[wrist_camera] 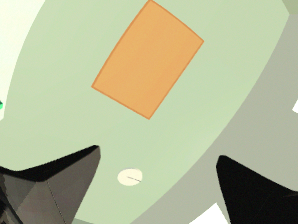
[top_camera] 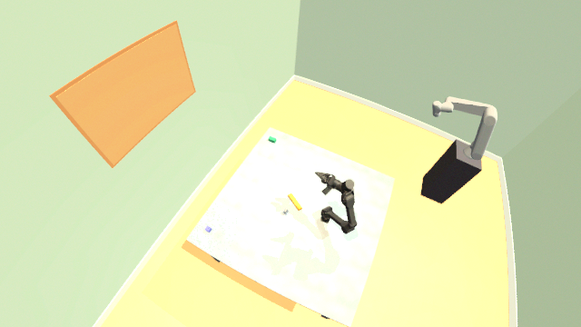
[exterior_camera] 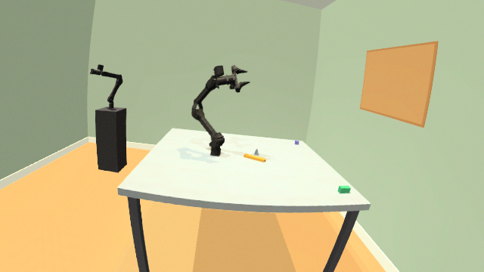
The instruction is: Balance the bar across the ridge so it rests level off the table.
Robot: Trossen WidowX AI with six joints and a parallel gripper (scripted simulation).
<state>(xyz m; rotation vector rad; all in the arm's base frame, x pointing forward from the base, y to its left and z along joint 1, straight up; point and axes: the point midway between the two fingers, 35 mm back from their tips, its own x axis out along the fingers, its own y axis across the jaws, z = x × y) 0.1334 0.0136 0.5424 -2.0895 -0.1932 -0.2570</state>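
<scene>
Now: the orange-yellow bar 110 mm ahead of my gripper tip, 30 mm to the right of it and 540 mm below it. From my gripper tip the other things lie so: green block (570 mm ahead, 510 mm to the right, 530 mm below); then small purple block (570 mm ahead, 490 mm to the left, 530 mm below).
</scene>
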